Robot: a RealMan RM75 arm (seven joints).
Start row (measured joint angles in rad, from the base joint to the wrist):
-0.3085, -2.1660, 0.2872, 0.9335, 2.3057, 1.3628, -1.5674
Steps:
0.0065, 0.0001, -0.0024, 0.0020, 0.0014, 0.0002, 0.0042
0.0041, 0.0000, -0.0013, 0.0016, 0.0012, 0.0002, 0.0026
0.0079, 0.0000, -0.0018, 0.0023, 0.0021, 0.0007, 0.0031
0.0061, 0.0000, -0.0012, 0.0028, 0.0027, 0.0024, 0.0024
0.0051, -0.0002, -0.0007, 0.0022, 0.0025, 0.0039, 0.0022
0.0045, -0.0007, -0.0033, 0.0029, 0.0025, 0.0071, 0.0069
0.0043, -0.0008, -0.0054, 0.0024, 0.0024, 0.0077, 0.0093
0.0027, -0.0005, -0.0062, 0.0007, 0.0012, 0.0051, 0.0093
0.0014, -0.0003, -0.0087, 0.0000, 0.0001, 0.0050, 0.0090
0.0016, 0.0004, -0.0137, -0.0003, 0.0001, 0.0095, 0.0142
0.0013, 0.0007, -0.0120, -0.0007, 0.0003, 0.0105, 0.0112
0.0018, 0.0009, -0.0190, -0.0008, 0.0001, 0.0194, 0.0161
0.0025, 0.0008, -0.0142, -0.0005, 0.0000, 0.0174, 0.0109
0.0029, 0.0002, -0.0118, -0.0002, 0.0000, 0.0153, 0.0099
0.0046, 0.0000, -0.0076, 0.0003, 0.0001, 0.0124, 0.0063
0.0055, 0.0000, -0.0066, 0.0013, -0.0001, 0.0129, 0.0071
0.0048, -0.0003, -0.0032, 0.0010, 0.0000, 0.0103, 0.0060
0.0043, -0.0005, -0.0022, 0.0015, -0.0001, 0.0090, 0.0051
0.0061, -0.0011, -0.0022, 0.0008, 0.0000, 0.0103, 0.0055
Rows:
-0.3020, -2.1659, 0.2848, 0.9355, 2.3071, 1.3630, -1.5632
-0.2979, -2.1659, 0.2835, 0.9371, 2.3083, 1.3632, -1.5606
-0.2900, -2.1659, 0.2817, 0.9394, 2.3104, 1.3639, -1.5575
-0.2839, -2.1659, 0.2805, 0.9422, 2.3131, 1.3663, -1.5551
-0.2788, -2.1661, 0.2798, 0.9444, 2.3156, 1.3702, -1.5529
-0.2743, -2.1668, 0.2765, 0.9473, 2.3181, 1.3773, -1.5460
-0.2700, -2.1676, 0.2711, 0.9497, 2.3205, 1.3850, -1.5367
-0.2673, -2.1681, 0.2649, 0.9504, 2.3217, 1.3901, -1.5274
-0.2659, -2.1684, 0.2562, 0.9504, 2.3218, 1.3951, -1.5184
-0.2643, -2.1680, 0.2425, 0.9501, 2.3219, 1.4046, -1.5042
-0.2630, -2.1673, 0.2305, 0.9494, 2.3222, 1.4151, -1.4930
-0.2612, -2.1664, 0.2115, 0.9486, 2.3223, 1.4345, -1.4769
-0.2587, -2.1656, 0.1973, 0.9481, 2.3223, 1.4519, -1.4660
-0.2558, -2.1654, 0.1855, 0.9479, 2.3223, 1.4672, -1.4561
-0.2512, -2.1654, 0.1779, 0.9482, 2.3224, 1.4796, -1.4498
-0.2457, -2.1654, 0.1713, 0.9495, 2.3223, 1.4925, -1.4427
-0.2409, -2.1657, 0.1681, 0.9505, 2.3223, 1.5028, -1.4367
-0.2366, -2.1662, 0.1659, 0.9520, 2.3222, 1.5118, -1.4316
-0.2305, -2.1673, 0.1637, 0.9528, 2.3222, 1.5221, -1.4261

